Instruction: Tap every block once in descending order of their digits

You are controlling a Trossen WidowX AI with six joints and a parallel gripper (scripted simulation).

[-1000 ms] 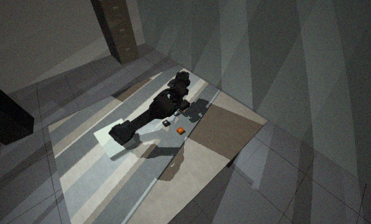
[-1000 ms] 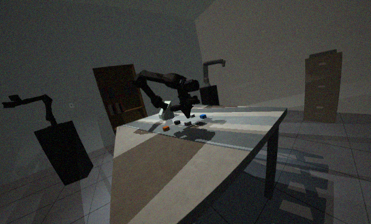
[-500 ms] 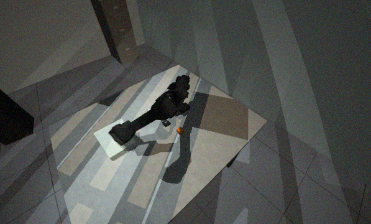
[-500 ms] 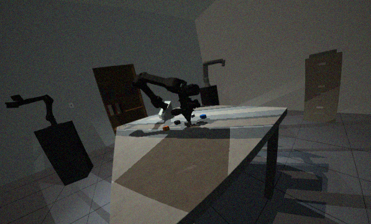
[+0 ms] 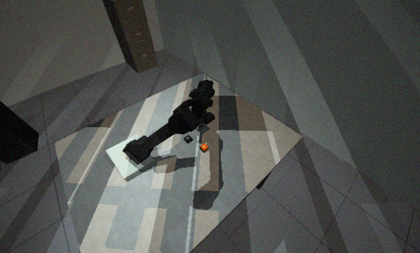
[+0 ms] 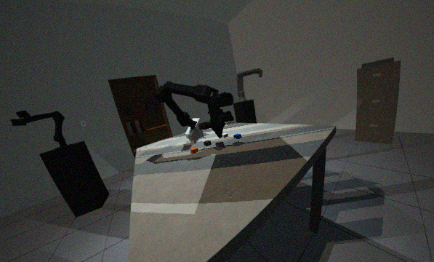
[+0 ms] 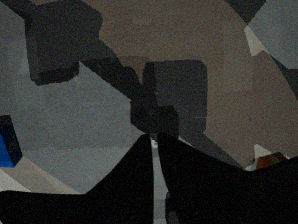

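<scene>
Now: gripper tip 1 cm past the grey block, 1 cm to the left of it and 4 cm above it. Also, from my gripper tip: black block 10 cm behind, 4 cm to the right, 4 cm below; orange block 6 cm behind, 14 cm to the right, 4 cm below; blue block 3 cm behind, 13 cm to the left, 4 cm below.
</scene>
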